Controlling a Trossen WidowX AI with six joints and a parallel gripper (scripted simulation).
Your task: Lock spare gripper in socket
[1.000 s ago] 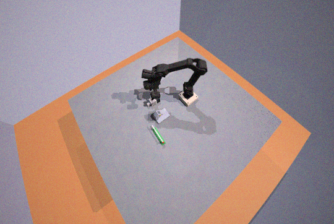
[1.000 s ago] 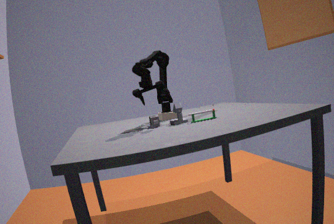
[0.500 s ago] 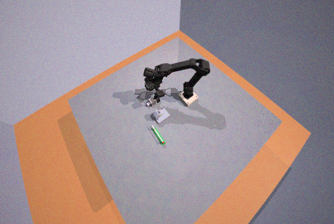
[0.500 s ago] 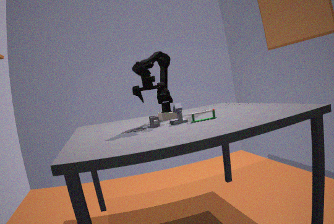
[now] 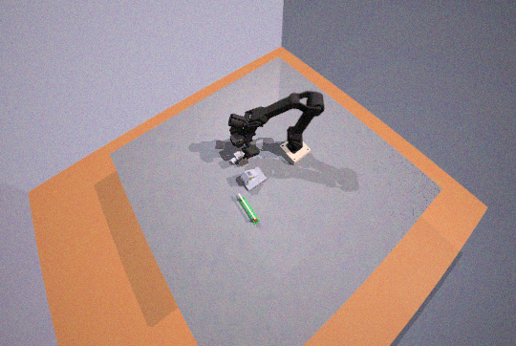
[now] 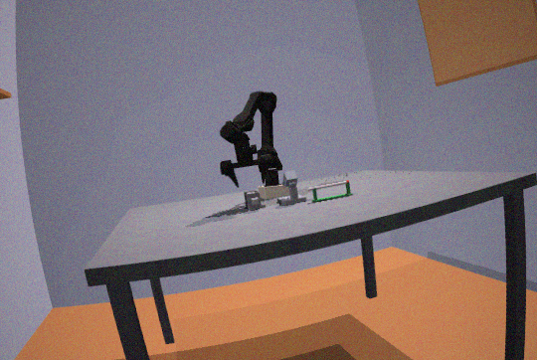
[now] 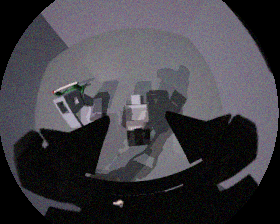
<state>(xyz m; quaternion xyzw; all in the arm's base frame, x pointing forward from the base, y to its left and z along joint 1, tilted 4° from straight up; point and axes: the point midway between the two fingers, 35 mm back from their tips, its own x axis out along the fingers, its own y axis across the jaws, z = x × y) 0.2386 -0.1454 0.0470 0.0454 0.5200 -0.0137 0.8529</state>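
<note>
My gripper tip is 50 mm above the spare gripper. Round my gripper tip: green bar-shaped rack: 250 mm to the left, 130 mm ahead, 60 mm below; then grey socket mount: 140 mm to the left, 30 mm below, 30 mm ahead.
</note>
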